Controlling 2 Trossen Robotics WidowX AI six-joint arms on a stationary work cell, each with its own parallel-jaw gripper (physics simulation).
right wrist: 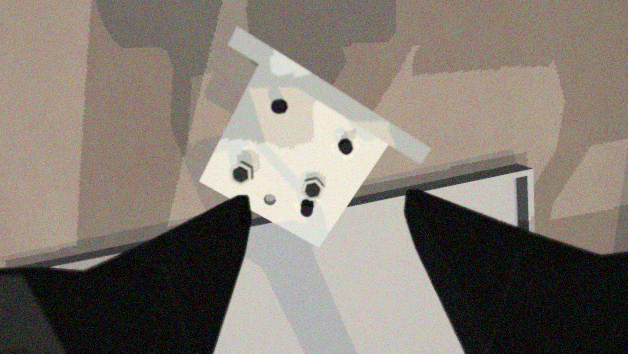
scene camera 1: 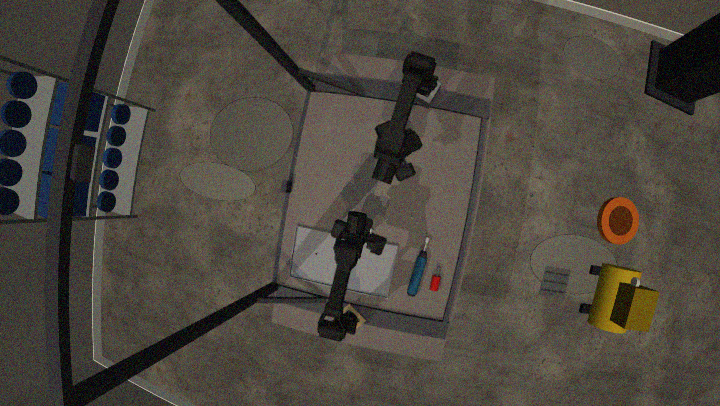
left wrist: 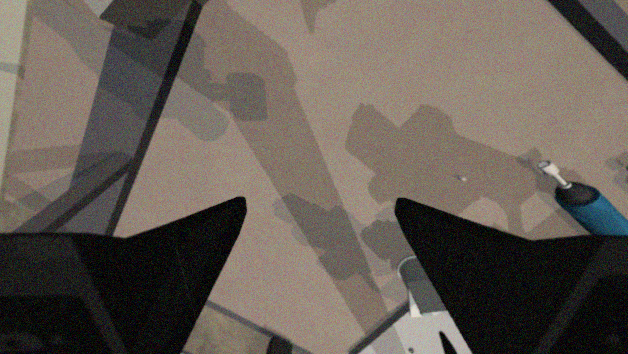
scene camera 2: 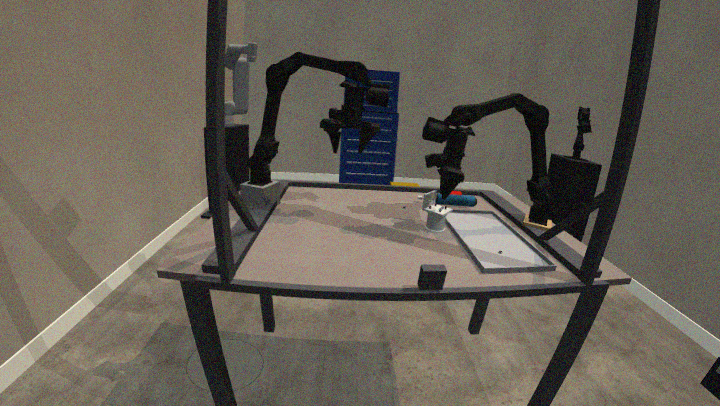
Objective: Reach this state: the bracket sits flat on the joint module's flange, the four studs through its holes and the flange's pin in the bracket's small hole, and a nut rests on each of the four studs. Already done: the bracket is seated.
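Pixels of known places: left gripper, fingertip midpoint: point(left wrist: 321, 204) point(scene camera 2: 347, 153); right gripper, fingertip midpoint: point(right wrist: 327, 203) point(scene camera 2: 442, 196); left arm's base at its link origin: point(scene camera 1: 424, 86) point(scene camera 2: 260, 182); right arm's base at its link origin: point(scene camera 1: 348, 319) point(scene camera 2: 538, 221).
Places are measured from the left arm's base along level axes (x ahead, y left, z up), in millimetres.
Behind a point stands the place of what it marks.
Observation:
The bracket point(right wrist: 295, 130) @(x 573, y 71, z -15 mm) point(scene camera 2: 430, 198) @(x 559, y 82, z 10 mm) sits flat on the joint module point(scene camera 2: 435, 221) @(x 587, y 44, z -46 mm). In the right wrist view, one nut point(right wrist: 248, 171) @(x 594, y 53, z -6 mm) is around the lower-left stud and another nut point(right wrist: 319, 185) @(x 596, y 86, z -10 mm) around the lower-right stud. The upper-left stud point(right wrist: 279, 106) @(x 563, y 64, z -7 mm) and upper-right stud point(right wrist: 345, 146) @(x 576, y 95, z -7 mm) are bare. The flange's pin point(right wrist: 269, 199) @(x 610, y 63, z -18 mm) shows near the lower edge. A loose nut point(scene camera 2: 500, 252) @(x 786, y -36, z -74 mm) lies in the tray; a small piece point(scene camera 2: 404, 206) @(x 460, y 211, z -72 mm) point(left wrist: 461, 177) @(x 455, y 212, z -73 mm) lies on the table. My right gripper point(right wrist: 327, 203) @(x 594, y 89, z 20 mm) point(scene camera 2: 444, 195) @(x 594, y 89, z 20 mm) is partly open and empty above the bracket. My left gripper point(left wrist: 321, 204) @(x 294, y 56, z 121 mm) point(scene camera 2: 348, 150) @(x 294, y 56, z 121 mm) is wide open, empty and high above the table.
The tray point(scene camera 1: 302, 242) @(x 780, y -105, z -77 mm) point(scene camera 2: 506, 269) @(x 793, y -139, z -71 mm) lies beside the joint module. A blue-handled driver point(scene camera 1: 416, 274) @(x 631, y 348, z -41 mm) point(left wrist: 607, 212) @(x 590, y 342, z -40 mm) and a red-handled tool point(scene camera 1: 435, 282) @(x 620, y 431, z -48 mm) lie beyond it. A dark block point(scene camera 2: 432, 277) @(x 618, y -288, z -42 mm) is at the table's near edge in scene camera 2. Frame posts rise at the table's corners.

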